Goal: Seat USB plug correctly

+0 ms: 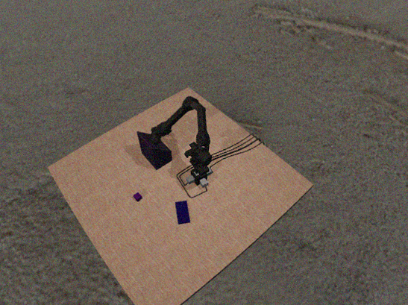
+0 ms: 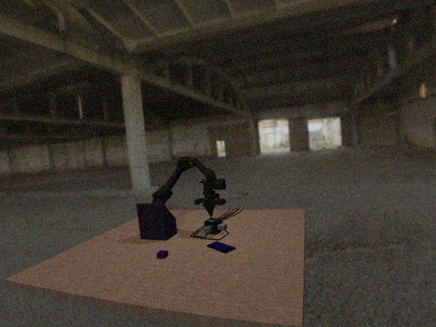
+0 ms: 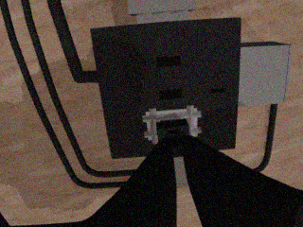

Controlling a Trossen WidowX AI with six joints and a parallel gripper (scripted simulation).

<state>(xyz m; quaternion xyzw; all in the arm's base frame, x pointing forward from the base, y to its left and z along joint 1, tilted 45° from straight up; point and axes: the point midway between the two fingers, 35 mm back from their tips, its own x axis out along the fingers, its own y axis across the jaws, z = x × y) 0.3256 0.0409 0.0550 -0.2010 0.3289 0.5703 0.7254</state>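
The USB socket is 40 mm below my gripper tip. The rest, counted from my gripper tip: flat blue slab (230 mm to the right, 100 mm below, 100 mm ahead); then small purple block (350 mm to the right, 170 mm behind, 90 mm below).
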